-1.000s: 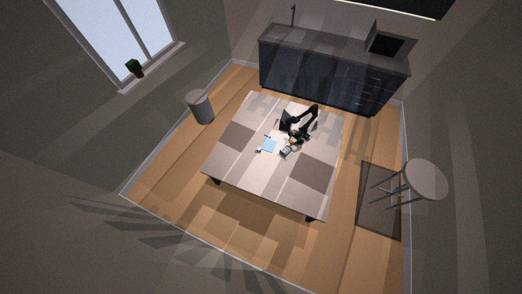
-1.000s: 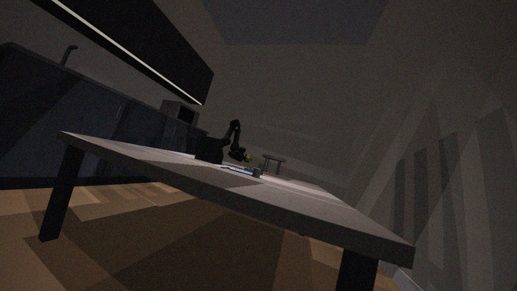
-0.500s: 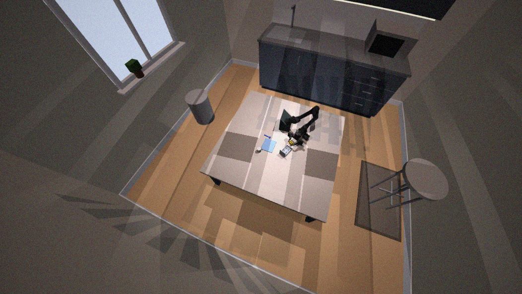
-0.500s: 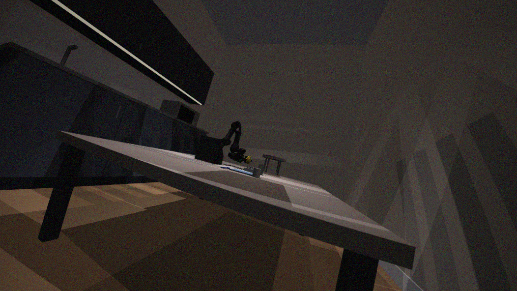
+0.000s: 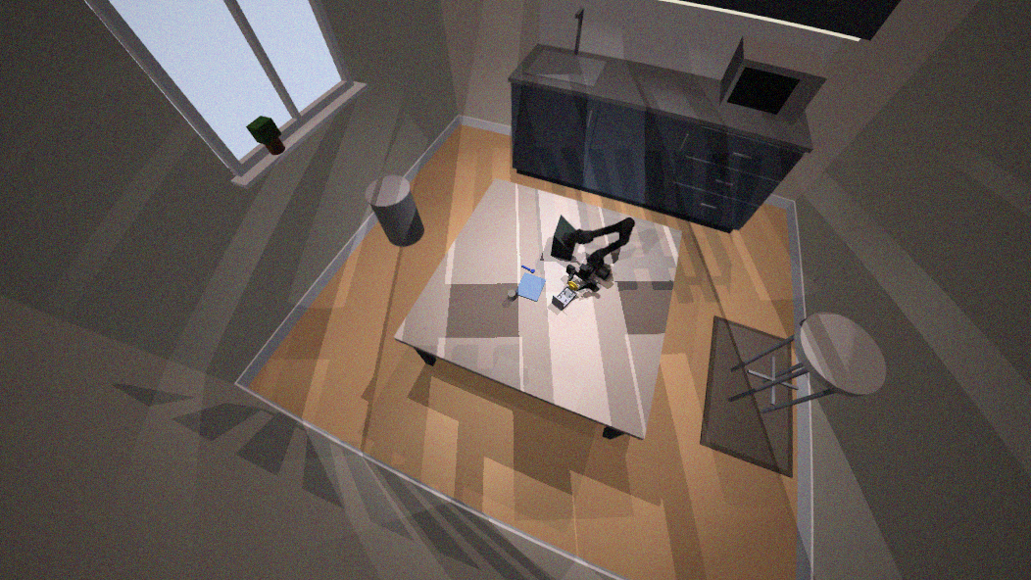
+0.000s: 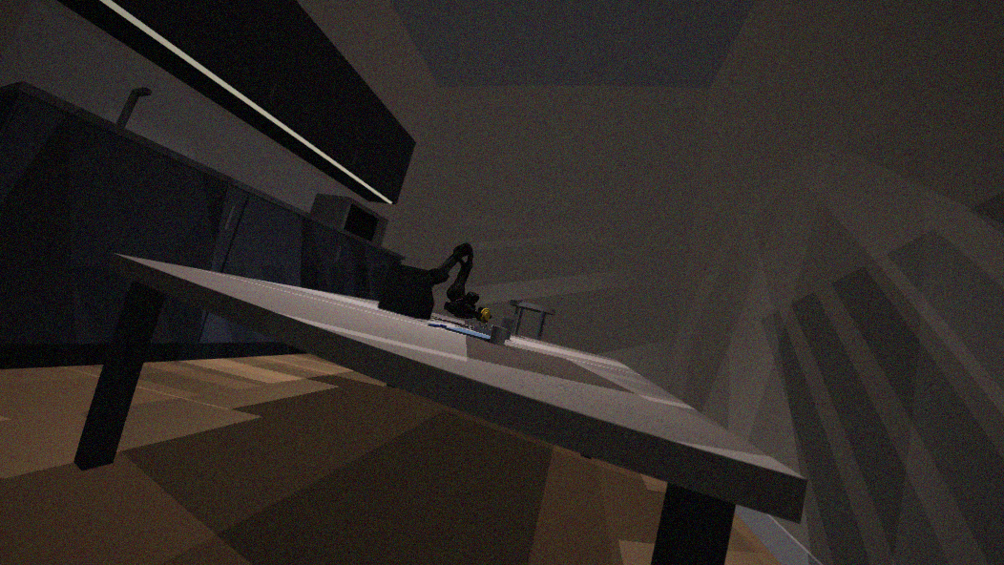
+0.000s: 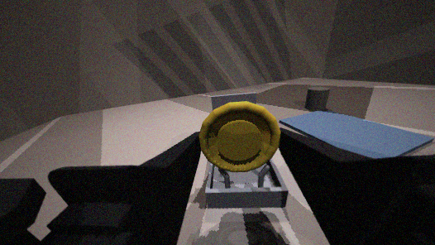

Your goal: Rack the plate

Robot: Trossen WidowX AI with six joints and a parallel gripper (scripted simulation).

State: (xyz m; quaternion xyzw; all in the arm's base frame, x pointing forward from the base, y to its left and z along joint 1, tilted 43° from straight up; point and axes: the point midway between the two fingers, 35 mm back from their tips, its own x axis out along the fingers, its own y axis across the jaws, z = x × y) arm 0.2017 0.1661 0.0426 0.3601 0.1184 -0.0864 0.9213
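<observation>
The grey dish rack is 50 mm below my gripper tip, 40 mm ahead of it and 20 mm to the right of it. Round my gripper tip: blue utensil: 270 mm to the right, 70 mm below, 40 mm behind; then yellow plate: 10 mm behind; then white cup: 270 mm to the right, 170 mm ahead, 40 mm below.
</observation>
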